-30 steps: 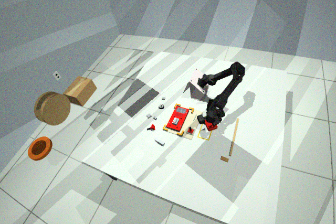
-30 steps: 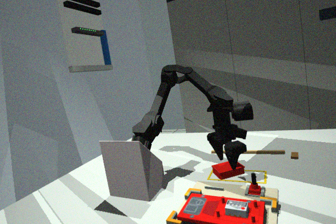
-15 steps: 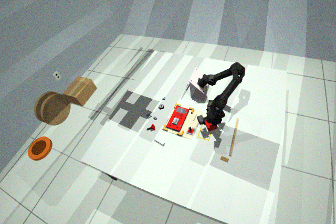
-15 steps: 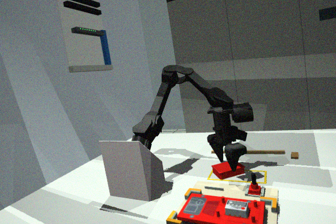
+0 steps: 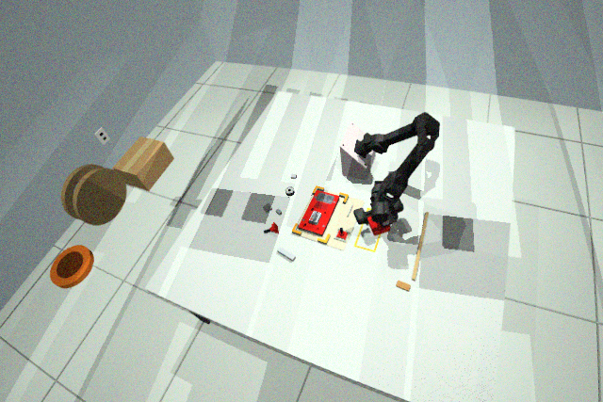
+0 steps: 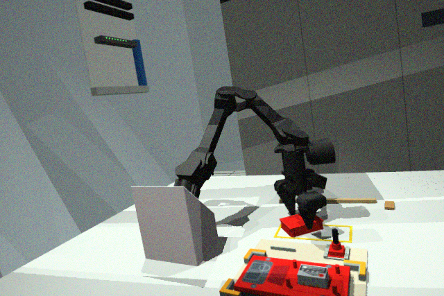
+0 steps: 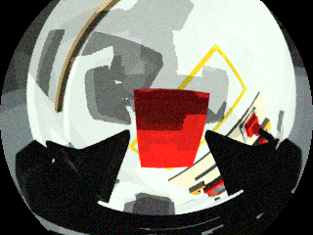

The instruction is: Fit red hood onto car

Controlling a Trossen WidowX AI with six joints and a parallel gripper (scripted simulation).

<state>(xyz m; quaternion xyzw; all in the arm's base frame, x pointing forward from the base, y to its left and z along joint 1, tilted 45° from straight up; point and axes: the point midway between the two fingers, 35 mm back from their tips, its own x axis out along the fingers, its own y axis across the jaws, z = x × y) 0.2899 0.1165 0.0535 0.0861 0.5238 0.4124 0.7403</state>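
My gripper tip is now right at the red hood. From my gripper tip the other things lie so: grey engine block: 25 cm to the right, 4 cm ahead, 1 cm above; then wooden stick: 17 cm to the left, 6 cm ahead, 1 cm below.
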